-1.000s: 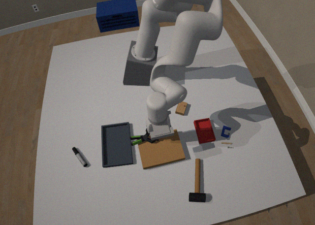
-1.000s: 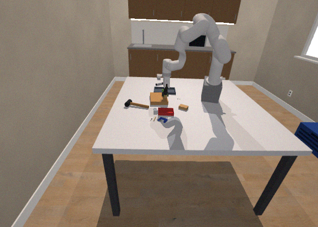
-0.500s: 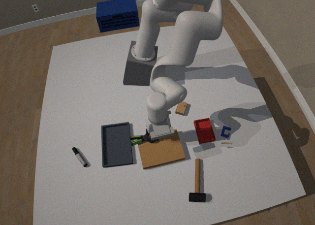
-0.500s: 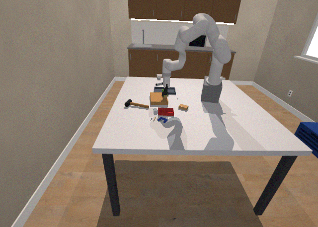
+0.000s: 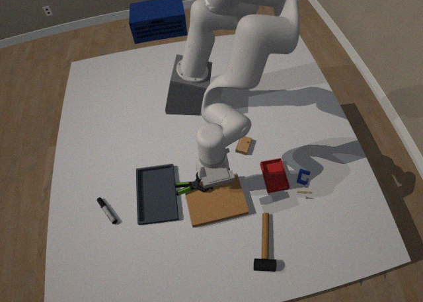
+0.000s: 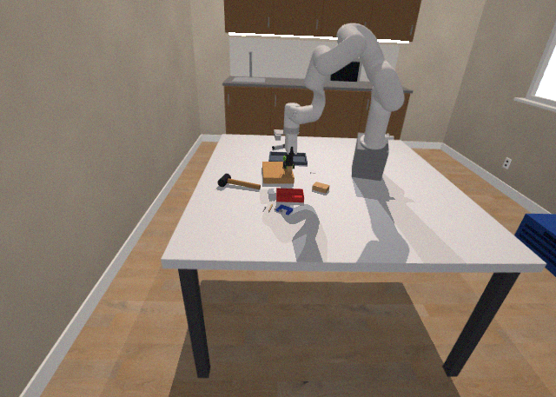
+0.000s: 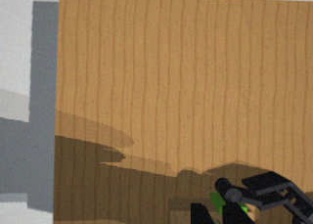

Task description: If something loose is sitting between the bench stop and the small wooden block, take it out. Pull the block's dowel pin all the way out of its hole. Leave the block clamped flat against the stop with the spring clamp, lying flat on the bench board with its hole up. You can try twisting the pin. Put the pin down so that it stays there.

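Now: hand 2 cm above the dowel pin. Round my hand: red box: 23 cm to the left, 7 cm below, 2 cm ahead; grey tray: 21 cm to the right, 7 cm below, 2 cm behind; small wooden block: 4 cm below.
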